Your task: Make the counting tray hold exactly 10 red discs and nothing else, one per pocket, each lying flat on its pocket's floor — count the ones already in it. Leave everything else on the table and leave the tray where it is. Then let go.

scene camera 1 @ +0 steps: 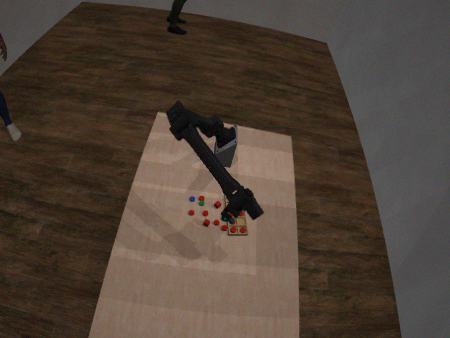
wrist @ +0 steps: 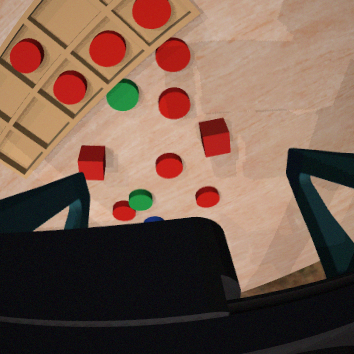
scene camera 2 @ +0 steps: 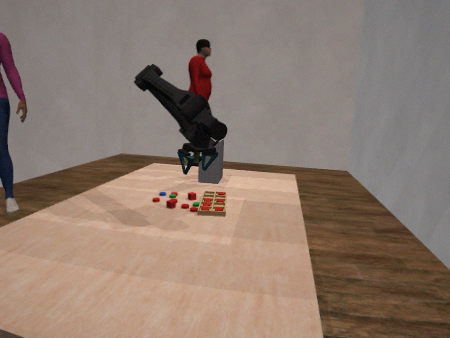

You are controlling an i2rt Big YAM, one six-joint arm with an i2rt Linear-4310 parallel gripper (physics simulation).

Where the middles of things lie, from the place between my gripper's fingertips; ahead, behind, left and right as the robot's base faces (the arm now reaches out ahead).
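With the wooden counting tray (wrist: 41,120) as my reference, my hand is 13 cm above it, 7 cm to the right of it and 7 cm past it.
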